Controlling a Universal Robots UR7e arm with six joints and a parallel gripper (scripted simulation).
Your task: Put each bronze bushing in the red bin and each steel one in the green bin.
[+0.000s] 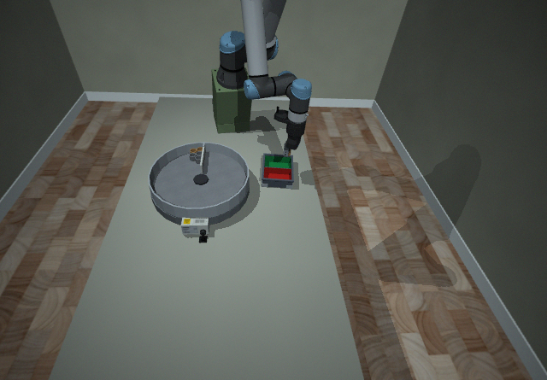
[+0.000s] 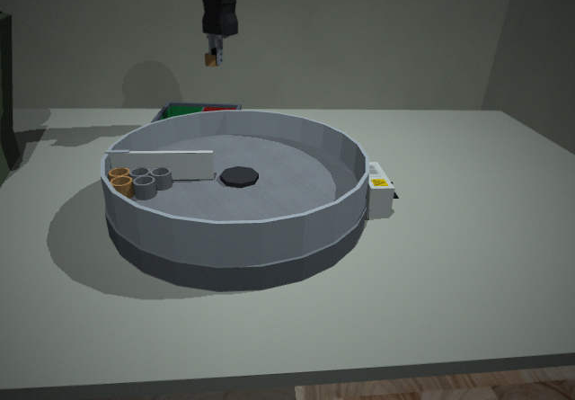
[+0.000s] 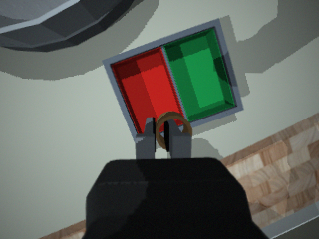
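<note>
Now: hand 4 cm past the bin, 2 cm to the left of it and 15 cm above it. From my hand the other things lie so: turntable 5 cm ahead, 38 cm to the right, 13 cm below.
</note>
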